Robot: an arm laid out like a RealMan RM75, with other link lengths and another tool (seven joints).
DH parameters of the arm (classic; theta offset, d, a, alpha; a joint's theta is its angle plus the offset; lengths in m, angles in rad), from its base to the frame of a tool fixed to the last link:
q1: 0 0.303 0 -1.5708
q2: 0 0 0 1.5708
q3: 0 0.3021 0 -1.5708
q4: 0 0 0 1.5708
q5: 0 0.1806 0 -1.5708
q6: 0 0 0 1.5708
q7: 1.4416 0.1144 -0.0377 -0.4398
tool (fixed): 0 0.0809 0 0
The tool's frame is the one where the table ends.
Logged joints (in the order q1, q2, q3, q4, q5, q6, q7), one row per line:
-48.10, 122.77, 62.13, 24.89, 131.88, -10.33, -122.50
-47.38, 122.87, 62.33, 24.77, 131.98, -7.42, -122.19
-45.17, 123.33, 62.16, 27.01, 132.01, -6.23, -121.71
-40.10, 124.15, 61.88, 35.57, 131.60, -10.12, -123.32
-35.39, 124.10, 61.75, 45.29, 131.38, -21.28, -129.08
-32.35, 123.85, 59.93, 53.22, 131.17, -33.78, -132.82
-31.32, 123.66, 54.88, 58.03, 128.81, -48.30, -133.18
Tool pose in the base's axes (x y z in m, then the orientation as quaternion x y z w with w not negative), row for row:
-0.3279, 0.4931, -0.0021, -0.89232, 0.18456, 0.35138, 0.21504
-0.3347, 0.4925, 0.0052, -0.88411, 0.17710, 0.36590, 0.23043
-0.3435, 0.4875, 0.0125, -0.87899, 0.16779, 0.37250, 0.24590
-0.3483, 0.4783, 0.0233, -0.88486, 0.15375, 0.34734, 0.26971
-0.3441, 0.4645, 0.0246, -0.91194, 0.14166, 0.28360, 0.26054
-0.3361, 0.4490, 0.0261, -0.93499, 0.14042, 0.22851, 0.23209
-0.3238, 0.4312, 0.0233, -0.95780, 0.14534, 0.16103, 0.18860
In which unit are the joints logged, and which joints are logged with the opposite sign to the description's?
The joints are logged in degrees. Opposite sign: q2, q6.
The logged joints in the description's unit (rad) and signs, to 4 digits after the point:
-0.8395, -2.1427, 1.0844, 0.4344, 2.3017, 0.1803, -2.1380
-0.8269, -2.1445, 1.0879, 0.4323, 2.3035, 0.1295, -2.1326
-0.7884, -2.1525, 1.0849, 0.4714, 2.3040, 0.1087, -2.1242
-0.6999, -2.1668, 1.0800, 0.6208, 2.2969, 0.1766, -2.1523
-0.6177, -2.1660, 1.0777, 0.7905, 2.2930, 0.3714, -2.2529
-0.5646, -2.1616, 1.0460, 0.9289, 2.2893, 0.5896, -2.3181
-0.5466, -2.1583, 0.9578, 1.0128, 2.2482, 0.8430, -2.3244

